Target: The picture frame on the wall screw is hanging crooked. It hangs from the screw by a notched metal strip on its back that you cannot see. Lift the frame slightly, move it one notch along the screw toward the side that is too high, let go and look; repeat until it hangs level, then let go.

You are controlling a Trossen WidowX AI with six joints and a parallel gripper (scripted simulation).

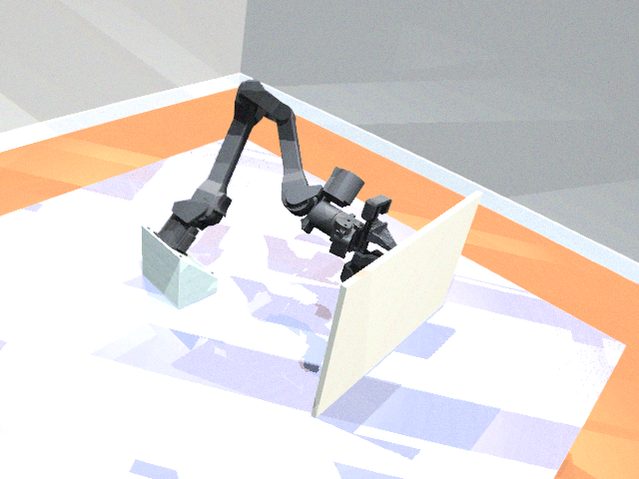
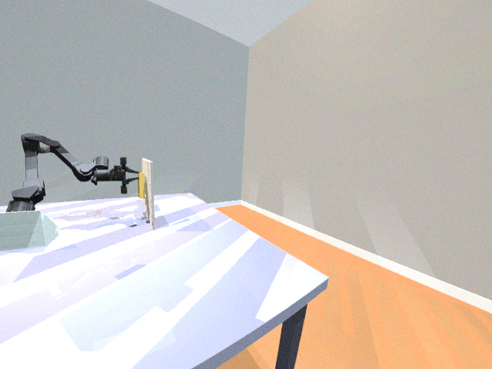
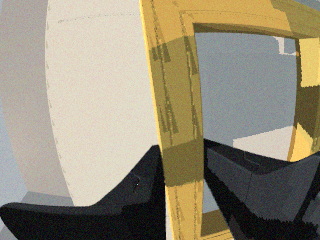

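Right now my gripper tip is 50 mm above the picture frame. Also, from my gripper tip: cream wall panel: 70 mm below, 20 mm ahead.
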